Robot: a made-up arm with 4 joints.
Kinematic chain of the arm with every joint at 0, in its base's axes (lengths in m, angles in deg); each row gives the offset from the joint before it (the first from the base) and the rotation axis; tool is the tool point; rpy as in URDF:
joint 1: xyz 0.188 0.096 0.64 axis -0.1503 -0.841 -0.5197
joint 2: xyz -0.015 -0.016 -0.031 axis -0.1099 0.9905 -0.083
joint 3: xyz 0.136 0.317 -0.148 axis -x
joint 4: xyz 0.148 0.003 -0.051 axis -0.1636 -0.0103 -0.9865
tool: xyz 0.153 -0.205 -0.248 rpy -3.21 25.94 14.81
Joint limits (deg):
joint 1: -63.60..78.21
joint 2: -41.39..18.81
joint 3: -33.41..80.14
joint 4: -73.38..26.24
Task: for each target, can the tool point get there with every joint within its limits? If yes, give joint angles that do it. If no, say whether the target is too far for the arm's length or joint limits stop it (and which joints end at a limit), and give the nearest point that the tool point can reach.
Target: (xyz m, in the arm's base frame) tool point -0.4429 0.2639 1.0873
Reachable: no: joint limits stop it (at a limit: joint 1, joint 2, joint 3) | nearest point 0.0413 0.1016 0.9700 | short by 0.524 m
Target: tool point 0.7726 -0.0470 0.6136
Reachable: yes | joints 30.80 -4.41 57.31 -41.76
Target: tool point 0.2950 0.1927 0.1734
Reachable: yes | joints -42.67 -1.97 27.04 15.19
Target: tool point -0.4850 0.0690 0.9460
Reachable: no: joint limits stop it (at a limit: joint 1, joint 2, joint 3) | nearest point 0.0392 0.1101 0.9431 | short by 0.526 m
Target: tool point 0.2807 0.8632 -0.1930
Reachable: no: too far | nearest point 0.2591 0.6777 0.0338 | short by 0.294 m
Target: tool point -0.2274 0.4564 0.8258
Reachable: no: joint limits stop it (at a limit: joint 1, joint 2, joint 3, joint 4) | nearest point 0.0409 0.1207 0.9034 | short by 0.437 m
